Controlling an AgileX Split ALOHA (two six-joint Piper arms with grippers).
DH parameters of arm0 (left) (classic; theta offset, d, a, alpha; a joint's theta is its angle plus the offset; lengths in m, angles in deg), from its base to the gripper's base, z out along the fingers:
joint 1: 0 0.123 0 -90
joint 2: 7.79 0 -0.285 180
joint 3: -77.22 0 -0.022 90
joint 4: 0 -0.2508 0 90
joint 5: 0 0 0.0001 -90
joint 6: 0 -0.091 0 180
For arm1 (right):
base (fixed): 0 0 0 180
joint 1: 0 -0.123 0 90
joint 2: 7.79 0 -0.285 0
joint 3: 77.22 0 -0.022 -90
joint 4: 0 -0.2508 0 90
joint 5: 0 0 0.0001 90
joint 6: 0 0.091 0 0
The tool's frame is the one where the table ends.
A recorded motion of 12 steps. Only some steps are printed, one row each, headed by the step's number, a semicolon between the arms.
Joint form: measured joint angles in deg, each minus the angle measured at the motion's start. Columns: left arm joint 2, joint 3, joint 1, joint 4, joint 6, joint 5; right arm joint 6, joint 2, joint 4, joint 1, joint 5, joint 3.
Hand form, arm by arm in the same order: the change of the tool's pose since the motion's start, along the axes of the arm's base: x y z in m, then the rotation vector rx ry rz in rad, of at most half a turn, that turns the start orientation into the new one. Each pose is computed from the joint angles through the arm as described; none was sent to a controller.
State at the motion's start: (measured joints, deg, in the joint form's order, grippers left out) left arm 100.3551 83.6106 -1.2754 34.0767 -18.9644 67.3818; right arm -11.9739 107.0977 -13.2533 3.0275 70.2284 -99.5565
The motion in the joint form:
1: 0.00 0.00 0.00 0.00 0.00 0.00; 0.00 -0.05 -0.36 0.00 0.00 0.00
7: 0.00 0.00 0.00 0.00 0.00 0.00; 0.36 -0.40 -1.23 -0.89 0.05 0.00
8: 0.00 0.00 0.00 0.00 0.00 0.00; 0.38 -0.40 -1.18 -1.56 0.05 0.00
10: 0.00 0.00 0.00 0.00 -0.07 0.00; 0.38 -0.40 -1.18 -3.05 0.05 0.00
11: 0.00 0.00 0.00 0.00 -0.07 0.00; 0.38 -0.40 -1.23 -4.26 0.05 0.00
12: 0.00 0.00 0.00 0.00 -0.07 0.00; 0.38 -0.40 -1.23 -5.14 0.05 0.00
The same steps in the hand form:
1: 0.0000 0.0000 0.0000 0.0000 0.0000 0.0000; -0.0001 0.0005 0.0005 0.0062 -0.0012 -0.0003
7: 0.0000 0.0000 0.0000 0.0000 0.0000 0.0000; -0.0013 0.0080 0.0032 0.0231 -0.0058 0.0090
8: 0.0000 0.0000 0.0000 0.0000 0.0000 0.0000; -0.0014 0.0126 0.0032 0.0224 -0.0055 0.0204
10: 0.0000 0.0000 0.0000 0.0003 -0.0006 -0.0010; -0.0018 0.0229 0.0032 0.0224 -0.0052 0.0464
11: 0.0000 0.0000 0.0000 0.0003 -0.0006 -0.0010; -0.0024 0.0314 0.0032 0.0234 -0.0050 0.0675
12: 0.0000 0.0000 0.0000 0.0003 -0.0006 -0.0010; -0.0029 0.0375 0.0032 0.0234 -0.0048 0.0829

